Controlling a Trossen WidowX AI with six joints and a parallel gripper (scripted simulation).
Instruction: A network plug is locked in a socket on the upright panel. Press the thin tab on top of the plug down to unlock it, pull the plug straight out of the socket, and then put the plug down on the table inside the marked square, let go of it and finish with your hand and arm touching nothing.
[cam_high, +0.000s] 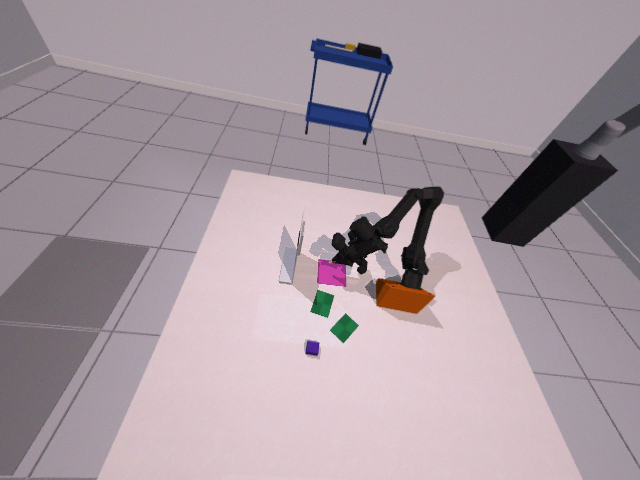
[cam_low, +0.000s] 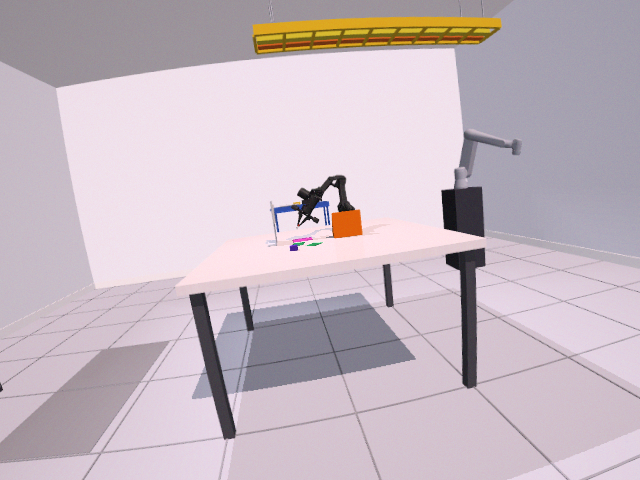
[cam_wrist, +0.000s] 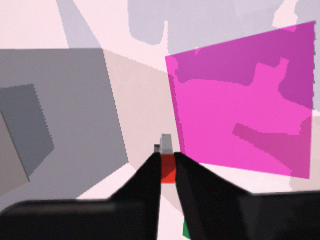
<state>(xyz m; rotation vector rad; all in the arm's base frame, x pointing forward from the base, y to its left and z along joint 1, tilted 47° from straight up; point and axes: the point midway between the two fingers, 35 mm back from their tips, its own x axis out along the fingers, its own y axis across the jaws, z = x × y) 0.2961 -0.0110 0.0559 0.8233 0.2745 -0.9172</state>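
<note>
Now: the magenta marked square 1 cm behind my gripper tip, 1 cm to the right of it and 9 cm below it. The rest, counted from my gripper tip: network plug: right at my gripper tip; then upright grey panel: 15 cm ahead, 3 cm above.
</note>
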